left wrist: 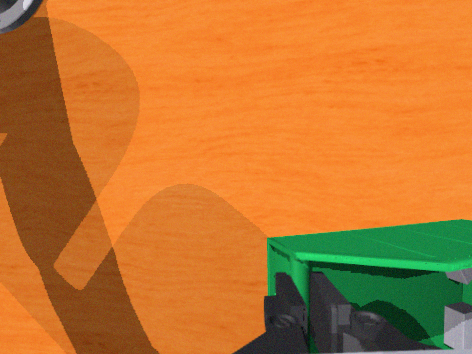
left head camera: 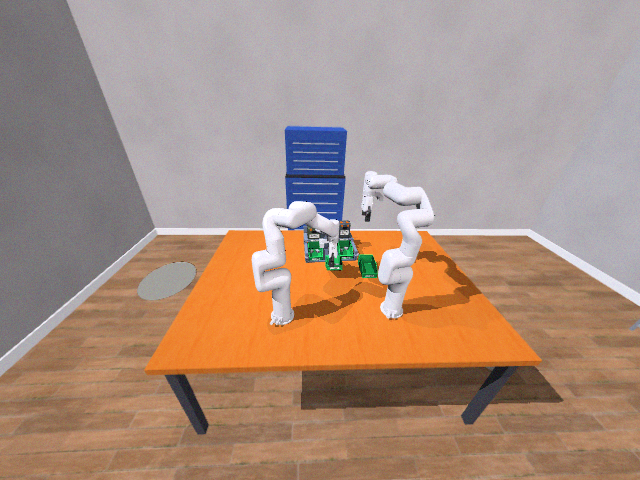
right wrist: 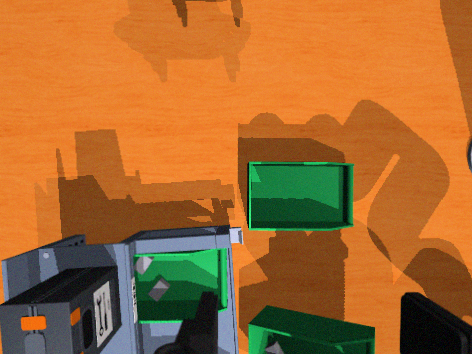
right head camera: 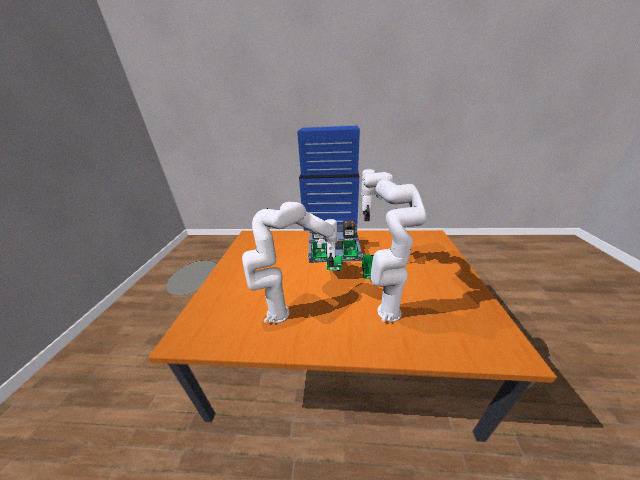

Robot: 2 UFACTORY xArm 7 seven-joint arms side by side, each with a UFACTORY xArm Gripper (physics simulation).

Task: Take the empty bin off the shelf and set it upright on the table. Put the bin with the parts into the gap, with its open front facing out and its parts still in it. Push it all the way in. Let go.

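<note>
The empty green bin stands upright on the table, right of the shelf in the head views. My left gripper is shut on a side wall of the green bin with grey parts, one finger inside. That bin is in front of the shelf, outside it; its height is hard to tell. Grey parts show inside it in both wrist views. My right gripper is open and empty, high above the table. The gap is mostly hidden.
Green bins sit in the shelf on both sides of the gap. Black-and-grey cases with orange latches stand behind them on the shelf. A blue cabinet stands behind the table.
</note>
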